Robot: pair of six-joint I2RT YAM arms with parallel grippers.
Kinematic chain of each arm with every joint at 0, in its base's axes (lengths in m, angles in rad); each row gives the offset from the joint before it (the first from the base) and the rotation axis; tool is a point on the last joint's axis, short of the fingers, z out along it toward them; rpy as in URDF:
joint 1: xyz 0 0 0.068 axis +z
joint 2: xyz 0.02 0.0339 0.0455 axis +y
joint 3: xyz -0.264 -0.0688 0 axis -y
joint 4: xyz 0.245 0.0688 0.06 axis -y
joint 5: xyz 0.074 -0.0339 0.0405 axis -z
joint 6: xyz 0.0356 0 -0.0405 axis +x
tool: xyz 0 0 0 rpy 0 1.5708 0
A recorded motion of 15 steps. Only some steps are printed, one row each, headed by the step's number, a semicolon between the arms.
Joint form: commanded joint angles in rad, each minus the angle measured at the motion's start. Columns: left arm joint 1, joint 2, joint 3, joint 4, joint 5, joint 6; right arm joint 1, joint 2, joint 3, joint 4, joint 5, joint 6.
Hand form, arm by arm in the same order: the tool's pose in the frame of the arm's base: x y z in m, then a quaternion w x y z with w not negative. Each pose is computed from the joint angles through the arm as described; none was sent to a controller.
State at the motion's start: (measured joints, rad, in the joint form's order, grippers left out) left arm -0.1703 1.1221 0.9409 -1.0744 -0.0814 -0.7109; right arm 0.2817 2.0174 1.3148 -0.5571 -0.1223 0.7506
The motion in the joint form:
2: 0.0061 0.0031 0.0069 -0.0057 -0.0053 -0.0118; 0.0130 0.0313 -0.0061 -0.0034 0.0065 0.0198
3: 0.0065 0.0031 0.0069 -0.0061 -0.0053 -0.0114; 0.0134 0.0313 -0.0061 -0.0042 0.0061 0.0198
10: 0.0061 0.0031 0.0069 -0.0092 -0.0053 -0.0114; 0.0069 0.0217 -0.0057 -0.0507 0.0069 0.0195
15: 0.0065 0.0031 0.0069 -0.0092 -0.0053 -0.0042; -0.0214 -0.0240 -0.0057 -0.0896 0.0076 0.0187
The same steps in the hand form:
2: 0.1896 -0.0283 0.2634 0.15915 -0.27850 0.94674 -0.02821; 0.3739 0.1178 0.1216 0.08677 0.22550 0.96321 0.11770
3: 0.1896 -0.0282 0.2634 0.15898 -0.27850 0.94677 -0.02806; 0.3738 0.1179 0.1216 0.08630 0.22531 0.96330 0.11768
10: 0.1893 -0.0282 0.2633 0.15760 -0.27832 0.94707 -0.02743; 0.3698 0.1141 0.1240 0.07123 0.22991 0.96457 0.10804
15: 0.1893 -0.0282 0.2633 0.15770 -0.27509 0.94802 -0.02683; 0.3681 0.1023 0.1397 0.07592 0.24291 0.96099 0.10833

